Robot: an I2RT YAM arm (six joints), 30 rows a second.
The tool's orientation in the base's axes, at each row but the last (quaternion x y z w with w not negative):
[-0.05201, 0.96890, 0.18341, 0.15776]
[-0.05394, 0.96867, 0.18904, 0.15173]
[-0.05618, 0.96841, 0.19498, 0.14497]
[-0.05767, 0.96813, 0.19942, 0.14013]
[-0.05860, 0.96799, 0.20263, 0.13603]
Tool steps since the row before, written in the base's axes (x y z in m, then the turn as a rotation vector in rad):
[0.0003, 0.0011, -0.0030, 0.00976, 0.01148, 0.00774]
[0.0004, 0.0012, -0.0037, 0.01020, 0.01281, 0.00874]
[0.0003, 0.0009, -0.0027, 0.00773, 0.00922, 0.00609]
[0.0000, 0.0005, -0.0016, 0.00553, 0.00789, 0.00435]
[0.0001, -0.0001, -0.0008, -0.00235, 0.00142, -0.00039]
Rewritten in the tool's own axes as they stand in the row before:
[0.0006, 0.0000, 0.0031, -0.01223, 0.01172, 0.00023]
[0.0007, -0.0003, 0.0038, -0.01302, 0.01323, -0.00002]
[0.0005, -0.0002, 0.0028, -0.00968, 0.00938, 0.00026]
[0.0004, -0.0001, 0.0016, -0.00700, 0.00789, 0.00071]
[0.0001, -0.0004, 0.0007, 0.00228, 0.00154, 0.00036]

